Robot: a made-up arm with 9 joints. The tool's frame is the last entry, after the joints. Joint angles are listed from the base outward. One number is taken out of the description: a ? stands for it. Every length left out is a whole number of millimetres.
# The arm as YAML. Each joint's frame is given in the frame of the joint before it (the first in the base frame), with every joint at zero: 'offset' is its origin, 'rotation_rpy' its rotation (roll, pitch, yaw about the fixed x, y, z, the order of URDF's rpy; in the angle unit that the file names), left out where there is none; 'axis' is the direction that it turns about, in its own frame. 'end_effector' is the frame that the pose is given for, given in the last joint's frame.
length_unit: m
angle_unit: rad
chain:
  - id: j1
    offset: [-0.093, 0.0, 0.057]
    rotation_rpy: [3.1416, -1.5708, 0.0]
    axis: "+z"
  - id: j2
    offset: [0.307, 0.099, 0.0]
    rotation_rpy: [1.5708, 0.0, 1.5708]
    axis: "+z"
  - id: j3
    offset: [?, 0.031, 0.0]
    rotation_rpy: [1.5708, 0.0, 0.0]
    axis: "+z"
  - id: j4
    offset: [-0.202, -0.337, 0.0]
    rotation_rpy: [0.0, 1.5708, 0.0]
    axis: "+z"
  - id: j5
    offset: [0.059, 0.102, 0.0]
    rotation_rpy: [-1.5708, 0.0, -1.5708]
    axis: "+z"
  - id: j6
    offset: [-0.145, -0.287, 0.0]
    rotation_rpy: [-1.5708, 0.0, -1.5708]
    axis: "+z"
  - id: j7
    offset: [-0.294, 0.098, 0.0]
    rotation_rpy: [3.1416, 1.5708, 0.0]
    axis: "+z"
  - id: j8
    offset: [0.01, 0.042, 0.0]
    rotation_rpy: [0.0, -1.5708, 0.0]
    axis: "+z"
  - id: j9
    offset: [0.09, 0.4, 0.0]
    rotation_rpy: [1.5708, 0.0, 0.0]
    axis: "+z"
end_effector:
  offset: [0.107, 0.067, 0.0]
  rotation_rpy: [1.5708, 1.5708, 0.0]
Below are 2 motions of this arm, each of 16 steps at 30 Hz.
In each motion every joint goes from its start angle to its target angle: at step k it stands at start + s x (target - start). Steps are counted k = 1, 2, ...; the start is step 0. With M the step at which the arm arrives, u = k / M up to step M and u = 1 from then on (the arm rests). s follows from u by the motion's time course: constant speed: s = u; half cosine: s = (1 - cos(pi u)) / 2; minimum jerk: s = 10 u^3 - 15 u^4 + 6 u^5.
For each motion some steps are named. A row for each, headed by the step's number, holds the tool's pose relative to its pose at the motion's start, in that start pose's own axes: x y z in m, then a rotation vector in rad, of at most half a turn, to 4 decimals.
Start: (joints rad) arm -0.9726 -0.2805 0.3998 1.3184 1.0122 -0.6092 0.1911 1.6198 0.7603
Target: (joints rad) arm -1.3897 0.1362 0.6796 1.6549 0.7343 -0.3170 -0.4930 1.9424 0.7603
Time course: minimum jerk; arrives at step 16
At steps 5, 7, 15, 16:
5: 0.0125 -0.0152 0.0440 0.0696 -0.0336 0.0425
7: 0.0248 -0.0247 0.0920 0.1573 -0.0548 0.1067
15: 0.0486 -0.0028 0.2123 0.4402 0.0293 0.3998
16: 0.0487 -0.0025 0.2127 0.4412 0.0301 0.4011

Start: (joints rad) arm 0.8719 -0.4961 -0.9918 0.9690 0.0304 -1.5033 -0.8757 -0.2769 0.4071
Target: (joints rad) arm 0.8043 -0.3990 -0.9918 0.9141 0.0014 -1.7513 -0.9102 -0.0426 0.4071
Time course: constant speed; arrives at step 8
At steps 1, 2, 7, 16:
1: -0.0001 -0.0154 0.0226 0.0398 -0.0080 -0.0186
2: -0.0007 -0.0317 0.0444 0.0802 -0.0151 -0.0369
7: -0.0093 -0.1242 0.1371 0.2885 -0.0383 -0.1244
16: -0.0120 -0.1445 0.1522 0.3314 -0.0404 -0.1408

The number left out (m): -0.081
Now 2 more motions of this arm.
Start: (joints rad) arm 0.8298 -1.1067 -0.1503 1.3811 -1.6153 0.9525 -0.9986 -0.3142 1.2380
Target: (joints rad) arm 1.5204 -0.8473 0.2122 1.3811 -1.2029 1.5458 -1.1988 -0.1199 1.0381
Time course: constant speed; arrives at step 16
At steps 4, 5, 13, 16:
4: -0.0029 0.0679 -0.0387 0.1230 0.1308 0.0047
5: -0.0066 0.0903 -0.0466 0.1511 0.1631 0.0129
13: -0.0939 0.3283 -0.0622 0.3178 0.3970 0.1675
16: -0.1590 0.4302 -0.0426 0.3479 0.4653 0.2590

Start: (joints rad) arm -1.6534 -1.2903 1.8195 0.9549 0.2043 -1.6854 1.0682 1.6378 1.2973
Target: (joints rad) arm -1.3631 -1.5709 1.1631 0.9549 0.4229 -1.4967 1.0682 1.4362 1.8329
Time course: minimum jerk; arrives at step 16
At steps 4, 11, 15, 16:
4: -0.0137 0.0151 0.0378 0.0365 0.0235 0.0599
11: -0.0833 -0.0110 0.3112 0.2845 0.0385 0.5006
15: -0.0886 -0.0482 0.3700 0.3444 0.0069 0.6074
16: -0.0887 -0.0487 0.3706 0.3451 0.0065 0.6088

